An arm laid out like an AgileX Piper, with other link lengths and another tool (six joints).
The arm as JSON. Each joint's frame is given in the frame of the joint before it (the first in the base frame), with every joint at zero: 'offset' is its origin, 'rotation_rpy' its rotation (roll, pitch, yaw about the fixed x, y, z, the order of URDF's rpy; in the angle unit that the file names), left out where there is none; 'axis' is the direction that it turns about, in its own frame. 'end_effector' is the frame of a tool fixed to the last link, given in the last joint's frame.
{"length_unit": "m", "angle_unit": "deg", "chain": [
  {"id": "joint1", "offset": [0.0, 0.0, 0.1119], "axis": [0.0, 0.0, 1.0]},
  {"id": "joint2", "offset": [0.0, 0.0, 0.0], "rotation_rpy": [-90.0, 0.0, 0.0], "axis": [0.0, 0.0, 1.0]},
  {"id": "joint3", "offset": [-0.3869, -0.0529, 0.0], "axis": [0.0, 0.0, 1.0]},
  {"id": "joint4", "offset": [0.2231, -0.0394, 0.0], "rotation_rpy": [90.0, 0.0, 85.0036], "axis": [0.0, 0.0, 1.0]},
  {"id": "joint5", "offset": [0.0, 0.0, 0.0], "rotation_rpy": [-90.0, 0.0, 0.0], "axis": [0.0, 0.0, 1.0]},
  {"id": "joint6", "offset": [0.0, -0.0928, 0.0], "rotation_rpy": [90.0, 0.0, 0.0], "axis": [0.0, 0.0, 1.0]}
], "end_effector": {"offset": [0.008, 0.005, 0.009], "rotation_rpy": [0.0, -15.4, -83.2]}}
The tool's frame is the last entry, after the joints.
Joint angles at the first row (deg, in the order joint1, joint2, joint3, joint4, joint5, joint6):
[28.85 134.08 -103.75 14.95 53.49 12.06]
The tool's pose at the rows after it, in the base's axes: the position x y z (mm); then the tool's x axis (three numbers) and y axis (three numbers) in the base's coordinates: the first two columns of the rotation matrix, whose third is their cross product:
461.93 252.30 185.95 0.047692 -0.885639 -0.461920 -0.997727 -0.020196 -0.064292
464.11 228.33 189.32 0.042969 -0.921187 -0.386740 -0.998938 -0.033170 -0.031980
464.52 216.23 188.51 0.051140 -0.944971 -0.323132 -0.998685 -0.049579 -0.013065
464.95 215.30 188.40 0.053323 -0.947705 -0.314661 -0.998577 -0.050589 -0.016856
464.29 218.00 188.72 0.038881 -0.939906 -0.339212 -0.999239 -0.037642 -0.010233
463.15 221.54 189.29 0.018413 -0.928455 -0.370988 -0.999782 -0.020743 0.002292
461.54 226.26 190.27 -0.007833 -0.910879 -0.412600 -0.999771 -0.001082 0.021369
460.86 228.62 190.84 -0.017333 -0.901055 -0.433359 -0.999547 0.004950 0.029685
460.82 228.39 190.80 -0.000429 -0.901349 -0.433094 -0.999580 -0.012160 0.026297
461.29 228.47 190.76 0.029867 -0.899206 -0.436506 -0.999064 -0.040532 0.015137
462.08 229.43 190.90 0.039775 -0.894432 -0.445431 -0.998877 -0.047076 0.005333
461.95 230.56 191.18 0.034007 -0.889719 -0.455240 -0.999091 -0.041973 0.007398
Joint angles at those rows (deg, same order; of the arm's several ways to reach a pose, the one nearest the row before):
[26.03 133.06 -104.10 11.20 58.04 12.40]
[24.23 132.50 -104.11 6.91 62.27 12.42]
[23.61 132.50 -104.11 3.28 64.71 12.60]
[23.61 132.50 -104.10 2.67 64.68 12.79]
[23.61 132.50 -104.10 4.33 64.50 12.84]
[23.61 132.50 -104.11 6.59 64.43 12.90]
[23.61 132.50 -104.10 9.66 64.43 12.83]
[23.61 132.50 -104.10 11.20 64.38 12.59]
[23.61 132.50 -104.11 11.15 64.38 11.61]
[23.61 132.50 -104.10 11.22 64.00 9.86]
[23.61 132.50 -104.11 11.68 63.38 9.19]
[23.61 132.50 -104.11 12.37 63.27 9.19]

